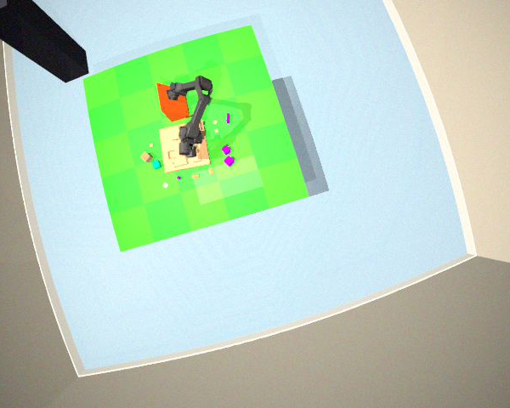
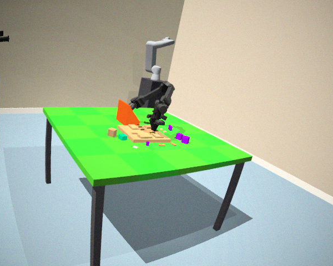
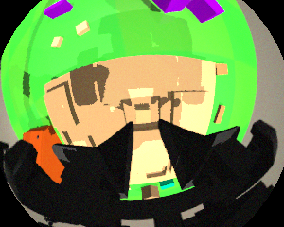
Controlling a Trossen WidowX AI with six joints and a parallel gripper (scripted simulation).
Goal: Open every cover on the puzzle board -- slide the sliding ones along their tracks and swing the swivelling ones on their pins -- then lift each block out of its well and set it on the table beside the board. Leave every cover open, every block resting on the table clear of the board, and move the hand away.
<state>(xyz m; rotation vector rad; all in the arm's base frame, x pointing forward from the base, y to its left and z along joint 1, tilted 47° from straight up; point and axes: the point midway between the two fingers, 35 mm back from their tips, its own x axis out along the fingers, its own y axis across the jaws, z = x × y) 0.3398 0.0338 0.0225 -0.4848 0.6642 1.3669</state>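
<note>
Right now the tan puzzle board is 5 cm to the right of my gripper tip, 3 cm behind it and 2 cm below it. Also, from my gripper tip: teal block (27 cm to the right, 3 cm below, 3 cm ahead); then purple stick (26 cm to the left, 12 cm behind, 2 cm below); then tan cube (32 cm to the right, 3 cm behind, 2 cm below).
</note>
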